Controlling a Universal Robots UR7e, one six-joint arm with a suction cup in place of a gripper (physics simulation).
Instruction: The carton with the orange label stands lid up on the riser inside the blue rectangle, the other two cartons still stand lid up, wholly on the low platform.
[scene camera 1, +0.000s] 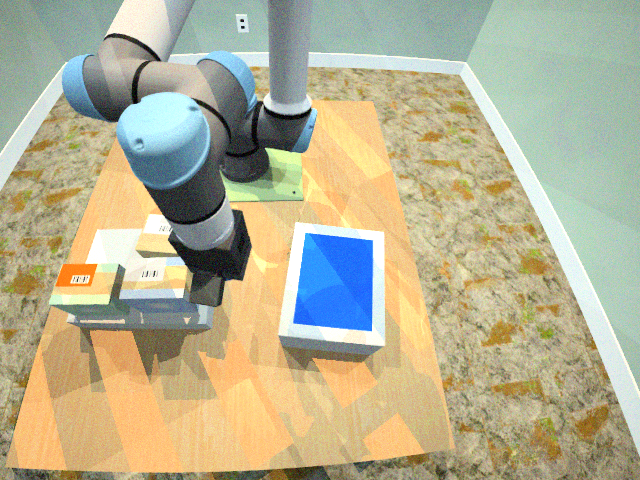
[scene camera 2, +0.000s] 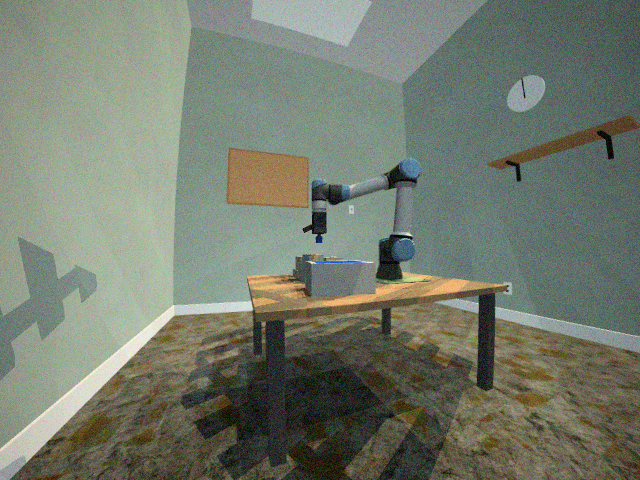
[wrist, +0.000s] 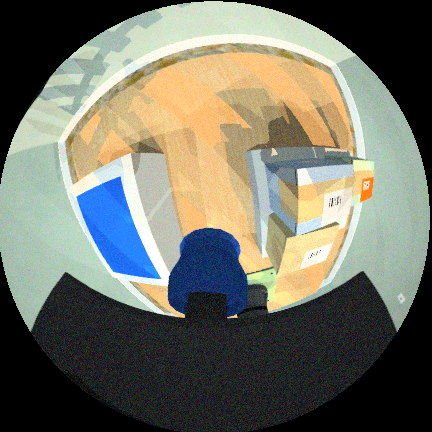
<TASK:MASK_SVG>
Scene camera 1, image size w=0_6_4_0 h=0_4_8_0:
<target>carton with orange label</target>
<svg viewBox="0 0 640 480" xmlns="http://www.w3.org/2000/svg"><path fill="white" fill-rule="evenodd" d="M126 269L119 263L63 264L49 305L74 316L129 315L131 306L119 299Z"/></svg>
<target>riser with blue rectangle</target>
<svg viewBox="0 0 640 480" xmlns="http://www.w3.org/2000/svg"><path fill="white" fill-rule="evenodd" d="M296 222L278 332L281 346L372 355L385 346L384 232Z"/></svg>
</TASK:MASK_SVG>
